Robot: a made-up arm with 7 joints.
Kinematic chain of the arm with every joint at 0, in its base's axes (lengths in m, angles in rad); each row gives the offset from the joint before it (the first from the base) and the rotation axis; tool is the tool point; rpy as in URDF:
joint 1: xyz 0 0 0 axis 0.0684 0.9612 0.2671
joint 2: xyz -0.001 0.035 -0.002 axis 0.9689 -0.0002 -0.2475
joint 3: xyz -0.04 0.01 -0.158 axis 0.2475 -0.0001 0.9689
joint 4: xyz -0.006 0 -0.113 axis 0.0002 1 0
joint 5: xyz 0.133 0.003 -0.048 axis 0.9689 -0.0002 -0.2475
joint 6: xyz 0.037 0 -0.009 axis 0.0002 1 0
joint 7: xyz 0.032 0 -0.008 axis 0.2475 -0.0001 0.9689
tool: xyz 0 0 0 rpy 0 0.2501 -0.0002
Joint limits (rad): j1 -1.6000..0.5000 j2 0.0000..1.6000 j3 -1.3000..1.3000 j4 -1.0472..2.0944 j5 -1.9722..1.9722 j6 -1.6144..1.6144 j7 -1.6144..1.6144
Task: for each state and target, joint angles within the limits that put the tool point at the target. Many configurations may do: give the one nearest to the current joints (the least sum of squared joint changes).
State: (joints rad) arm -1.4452 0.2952 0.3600 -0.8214 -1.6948 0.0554 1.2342
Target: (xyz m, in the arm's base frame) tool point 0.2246 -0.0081 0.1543
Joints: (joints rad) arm -1.5662 0.1288 0.1473 -0.6161 -1.6924 0.0843 1.2342
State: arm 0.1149 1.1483 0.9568 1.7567 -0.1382 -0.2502 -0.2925
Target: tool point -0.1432 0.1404 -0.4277
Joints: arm -0.0294 0.3730 1.0591 2.0891 -0.1319 -0.1983 -0.2925
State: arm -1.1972 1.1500 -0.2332 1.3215 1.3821 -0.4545 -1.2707
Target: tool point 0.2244 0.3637 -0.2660
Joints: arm -0.8390 0.8619 -0.2193 1.7600 1.4176 -0.6099 -1.2707
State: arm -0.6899 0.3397 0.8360 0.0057 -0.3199 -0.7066 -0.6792
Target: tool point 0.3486 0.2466 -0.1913
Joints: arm -0.8675 0.3435 0.8032 0.6524 -0.3366 -0.5149 -0.6792
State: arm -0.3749 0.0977 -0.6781 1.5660 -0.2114 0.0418 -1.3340
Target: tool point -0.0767 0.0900 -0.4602
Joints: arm -0.2275 0.0000 -0.5497 1.9958 -0.2163 0.1305 -1.3340
